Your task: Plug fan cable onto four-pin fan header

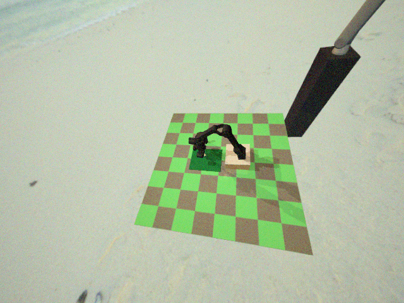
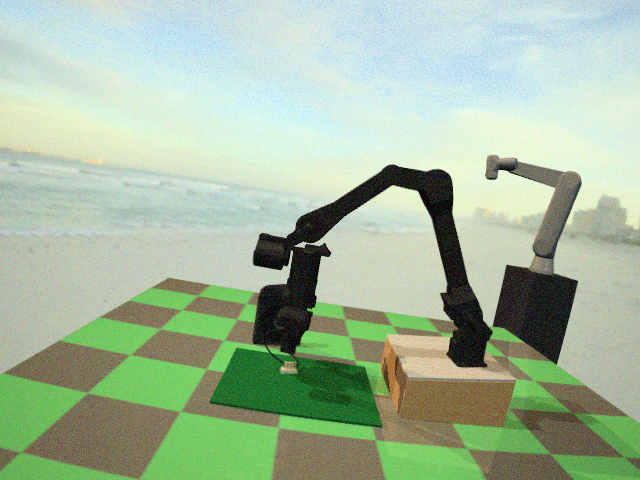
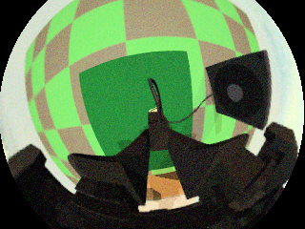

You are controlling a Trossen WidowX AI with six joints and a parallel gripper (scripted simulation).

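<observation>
The four-pin fan header is 60 mm below my gripper tip and 10 mm to the right of it. From my gripper tip the other things lie so: black fan (160 mm to the right, 30 mm ahead); then dark green board (80 mm below, 30 mm to the left, 20 mm behind); then dark fan plug (10 mm ahead, 10 mm above).
</observation>
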